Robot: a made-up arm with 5 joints.
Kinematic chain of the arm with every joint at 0, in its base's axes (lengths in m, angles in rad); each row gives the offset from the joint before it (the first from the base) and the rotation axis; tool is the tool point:
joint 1: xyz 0 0 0.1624 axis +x
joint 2: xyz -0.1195 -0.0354 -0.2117 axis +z
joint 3: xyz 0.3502 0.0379 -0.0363 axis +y
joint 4: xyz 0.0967 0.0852 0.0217 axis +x
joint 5: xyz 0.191 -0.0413 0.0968 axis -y
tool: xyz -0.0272 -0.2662 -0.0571
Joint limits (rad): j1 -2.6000..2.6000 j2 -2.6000..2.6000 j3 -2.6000..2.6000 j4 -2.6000..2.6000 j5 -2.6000..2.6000
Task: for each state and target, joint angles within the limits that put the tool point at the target. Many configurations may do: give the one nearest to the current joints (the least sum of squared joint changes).
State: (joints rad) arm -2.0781 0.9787 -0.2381 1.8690 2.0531
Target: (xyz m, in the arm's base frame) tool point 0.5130 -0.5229 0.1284
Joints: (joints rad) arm -2.4319 0.6875 -0.4688 1.3322 2.1249
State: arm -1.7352 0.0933 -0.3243 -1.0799 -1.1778
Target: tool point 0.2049 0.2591 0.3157
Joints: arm -2.1338 -0.5985 -0.4905 -0.8331 -1.1848
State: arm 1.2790 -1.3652 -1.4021 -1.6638 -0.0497
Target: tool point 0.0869 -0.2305 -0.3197
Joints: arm 1.3736 -1.7345 -0.5053 -1.9874 0.0678
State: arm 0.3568 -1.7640 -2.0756 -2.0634 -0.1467
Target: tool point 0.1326 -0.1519 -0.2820
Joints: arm 1.2752 -2.0209 -1.3231 -2.6000 -0.4380
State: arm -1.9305 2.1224 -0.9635 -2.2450 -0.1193
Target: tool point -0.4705 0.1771 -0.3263
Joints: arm -1.2790 1.5328 -0.3074 -2.3810 0.0832
